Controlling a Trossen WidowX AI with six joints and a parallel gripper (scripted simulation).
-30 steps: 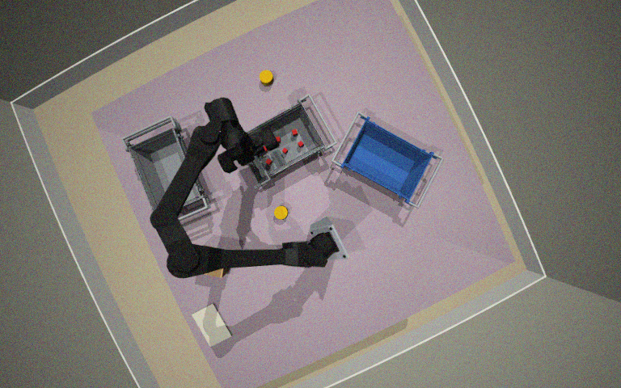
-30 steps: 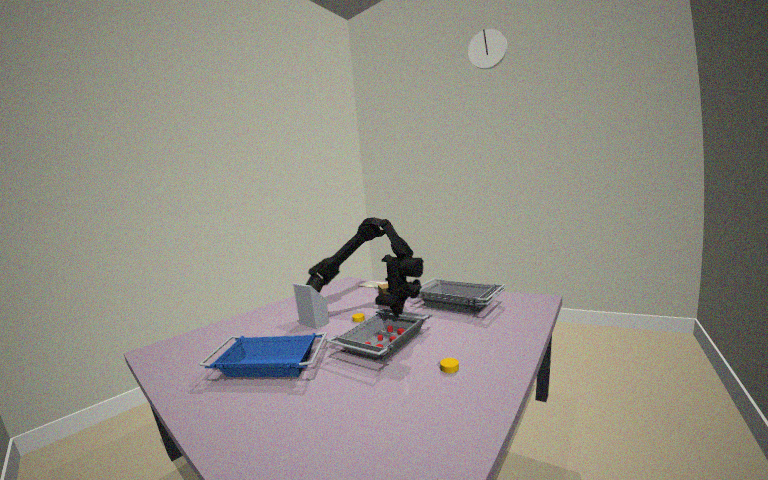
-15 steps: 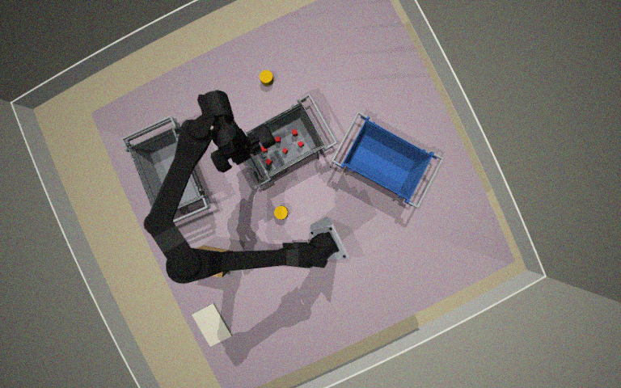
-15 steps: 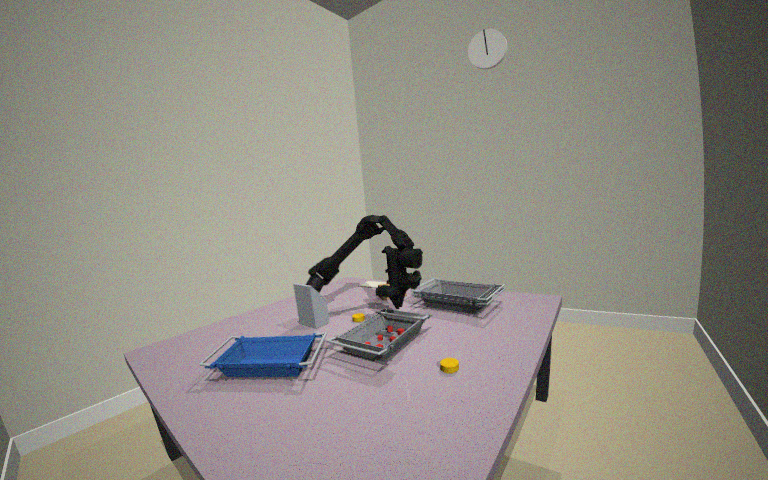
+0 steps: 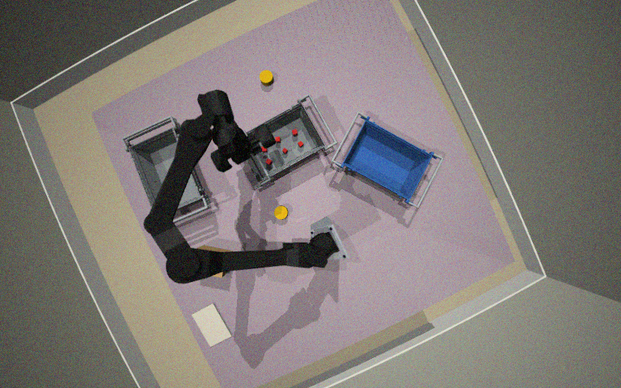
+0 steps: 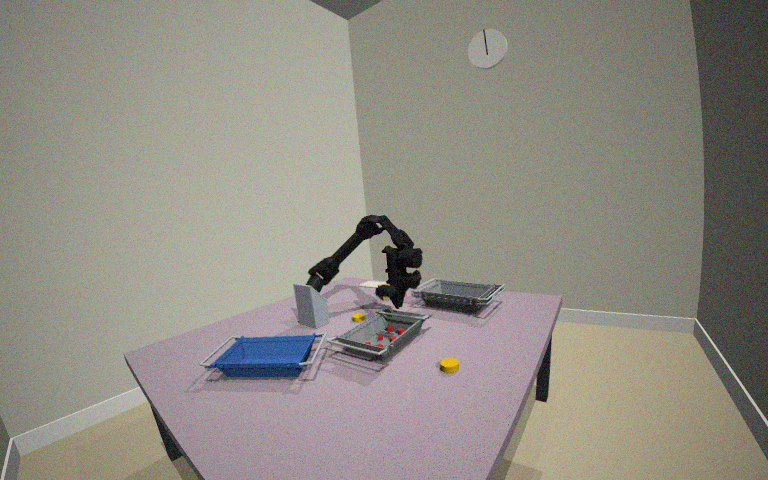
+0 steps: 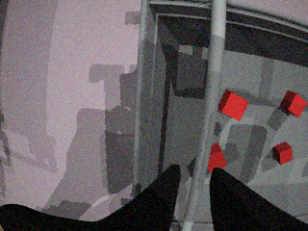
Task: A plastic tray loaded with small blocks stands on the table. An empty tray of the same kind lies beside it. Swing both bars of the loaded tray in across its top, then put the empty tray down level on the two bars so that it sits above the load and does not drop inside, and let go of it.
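Now: the blue tray 410 mm to the right of my gripper tip, 240 mm behind it and 40 mm below it. The rest, counted from my gripper tip: white pad (480 mm to the left, 480 mm behind, 90 mm below); then cardboard box (340 mm to the left, 250 mm behind, 60 mm below).
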